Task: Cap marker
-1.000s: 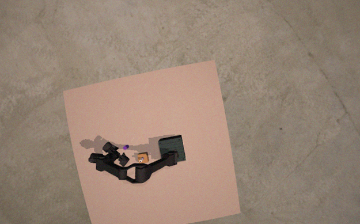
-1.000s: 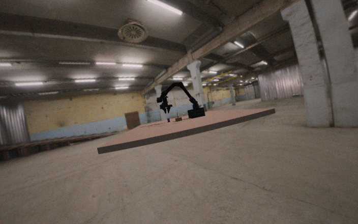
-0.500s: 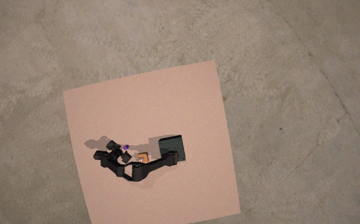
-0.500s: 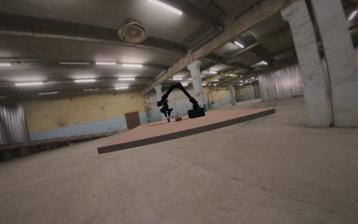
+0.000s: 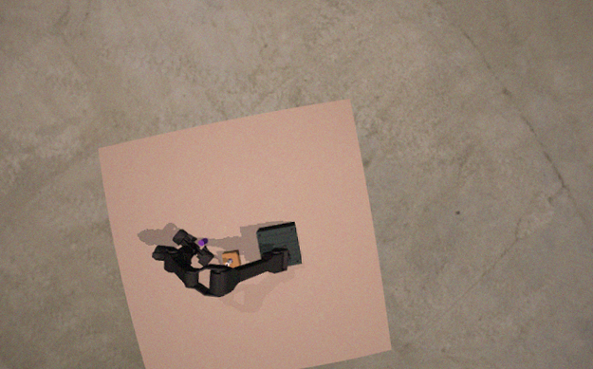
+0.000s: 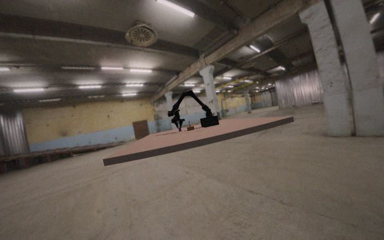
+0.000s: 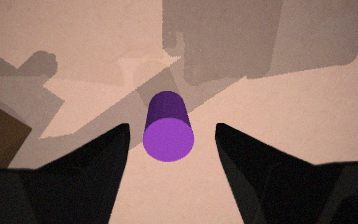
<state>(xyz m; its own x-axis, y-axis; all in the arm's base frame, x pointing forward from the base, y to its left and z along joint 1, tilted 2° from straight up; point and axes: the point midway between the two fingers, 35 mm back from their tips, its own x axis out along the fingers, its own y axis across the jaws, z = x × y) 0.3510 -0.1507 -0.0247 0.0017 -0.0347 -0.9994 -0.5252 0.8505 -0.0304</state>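
Now: gripper tip 20 mm above the purple cap. Round my gripper tip: holder block (100 mm behind, 120 mm to the left, 20 mm below).
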